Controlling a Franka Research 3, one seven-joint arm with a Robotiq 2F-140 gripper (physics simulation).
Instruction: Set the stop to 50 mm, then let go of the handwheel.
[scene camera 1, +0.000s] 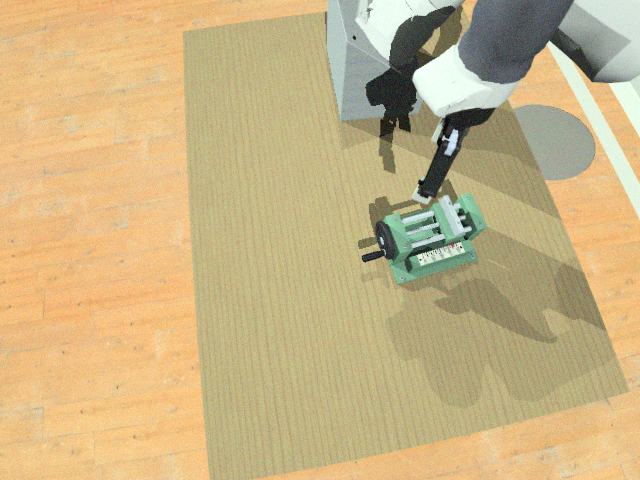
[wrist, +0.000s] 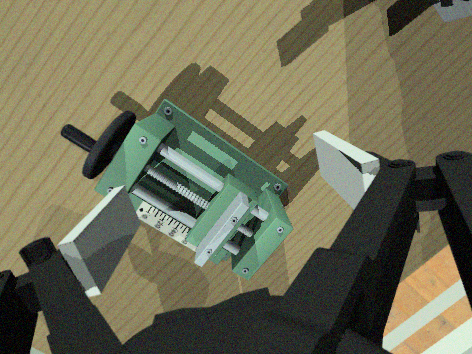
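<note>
The green stop unit (scene camera 1: 403, 242) (wrist: 281, 210) sits on the mat. Its black handwheel (scene camera 1: 383, 240) (wrist: 109, 145) is on the left end, with a crank handle (scene camera 1: 372, 256) (wrist: 77, 137) pointing outward. The stop carriage (scene camera 1: 448, 217) (wrist: 221, 230) stands near the end away from the wheel. A red pointer (scene camera 1: 452, 245) is over the far part of the white scale (scene camera 1: 439, 254) (wrist: 165, 225); the exact reading is not legible. In the wrist view the carriage hides the scale's upper part. My gripper (scene camera 1: 422, 196) (wrist: 223, 180) is open and empty, above the unit's back side, apart from the handwheel.
The ribbed tan mat (scene camera 1: 258, 310) (wrist: 50, 50) lies on the wooden floor (scene camera 1: 93, 258). A grey box (scene camera 1: 356, 87) stands behind the unit, and a grey disc (scene camera 1: 560, 142) lies at the right edge of the mat. Arm shadows fall around the unit.
</note>
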